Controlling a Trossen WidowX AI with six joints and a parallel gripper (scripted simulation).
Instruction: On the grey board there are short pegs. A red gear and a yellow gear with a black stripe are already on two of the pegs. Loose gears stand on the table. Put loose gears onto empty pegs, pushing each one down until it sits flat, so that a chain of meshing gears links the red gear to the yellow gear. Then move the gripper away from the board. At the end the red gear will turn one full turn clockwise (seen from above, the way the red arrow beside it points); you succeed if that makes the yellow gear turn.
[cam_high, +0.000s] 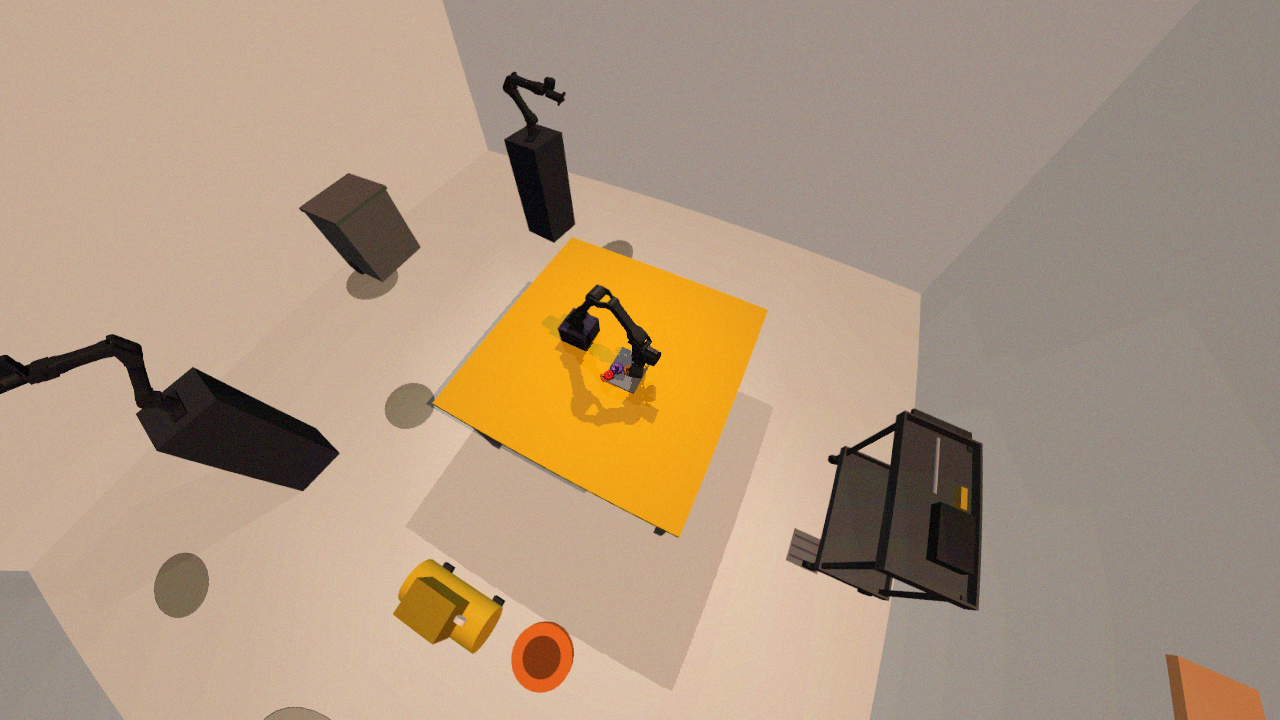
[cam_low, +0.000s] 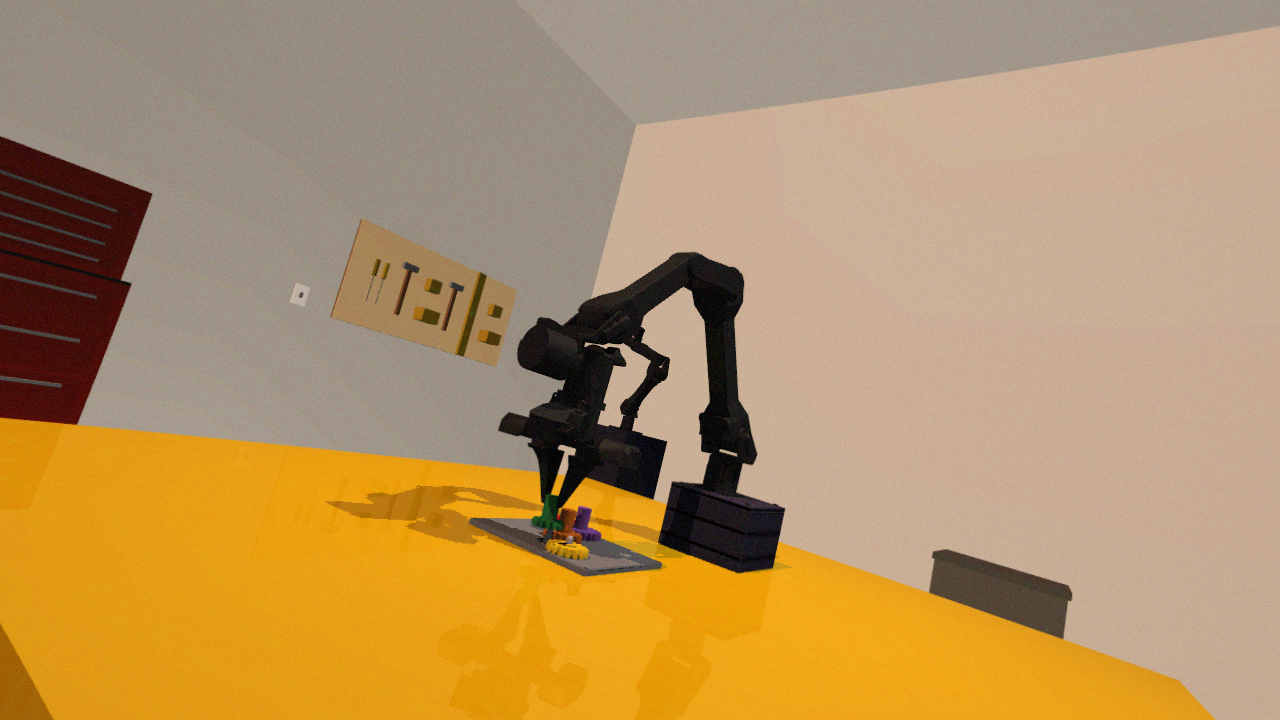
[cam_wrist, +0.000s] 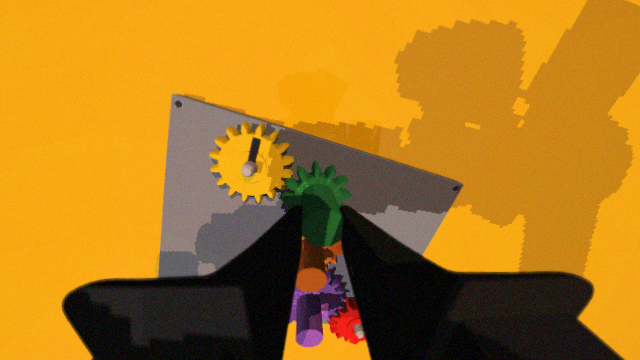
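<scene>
The orange gear is 5 cm behind my gripper tip, 3 cm below it and 2 cm to the right of it. Round my gripper tip: green gear: 1 cm below; red gear: 11 cm behind, 9 cm to the right, 4 cm below; purple gear: 10 cm behind, 4 cm to the right, 3 cm below.
</scene>
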